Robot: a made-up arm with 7 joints.
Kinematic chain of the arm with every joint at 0, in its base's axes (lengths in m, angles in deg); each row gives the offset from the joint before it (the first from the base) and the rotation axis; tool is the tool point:
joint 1: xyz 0 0 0.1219 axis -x
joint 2: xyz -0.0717 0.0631 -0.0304 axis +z
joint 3: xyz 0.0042 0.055 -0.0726 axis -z
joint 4: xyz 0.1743 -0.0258 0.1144 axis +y
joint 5: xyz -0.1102 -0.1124 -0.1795 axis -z
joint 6: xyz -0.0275 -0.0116 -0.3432 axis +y
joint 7: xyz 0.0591 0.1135 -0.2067 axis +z
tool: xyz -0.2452 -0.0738 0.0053
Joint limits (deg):
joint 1: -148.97..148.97
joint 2: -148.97..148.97
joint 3: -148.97..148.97
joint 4: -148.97..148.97
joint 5: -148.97..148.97
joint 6: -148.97..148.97
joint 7: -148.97..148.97
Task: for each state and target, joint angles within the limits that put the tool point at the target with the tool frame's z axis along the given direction. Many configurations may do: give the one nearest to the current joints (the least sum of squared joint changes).
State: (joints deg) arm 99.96 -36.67 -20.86 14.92 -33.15 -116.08 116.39
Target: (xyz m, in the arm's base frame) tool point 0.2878 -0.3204 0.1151 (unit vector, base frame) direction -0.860 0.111 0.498
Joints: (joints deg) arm 88.97 -28.51 -31.61 -4.52 -27.19 -79.08 112.84
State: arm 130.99 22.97 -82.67 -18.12 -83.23 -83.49 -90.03
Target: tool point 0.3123 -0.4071 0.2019 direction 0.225 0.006 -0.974
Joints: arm 93.20 39.32 -107.24 13.41 -109.13 -81.98 -92.93
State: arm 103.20 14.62 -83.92 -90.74 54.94 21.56 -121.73
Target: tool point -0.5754 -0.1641 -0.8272 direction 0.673 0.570 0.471
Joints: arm 103.48 24.55 -91.23 -83.13 45.53 29.28 -135.14
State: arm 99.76 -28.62 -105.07 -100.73 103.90 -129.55 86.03
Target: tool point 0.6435 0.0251 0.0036 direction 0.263 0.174 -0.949
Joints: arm 96.73 -54.35 -80.20 -126.42 78.11 -133.04 65.34
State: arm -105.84 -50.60 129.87 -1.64 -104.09 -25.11 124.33
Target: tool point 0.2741 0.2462 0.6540 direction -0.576 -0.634 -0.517
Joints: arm -97.06 -9.08 122.62 31.98 -148.97 -15.82 148.97
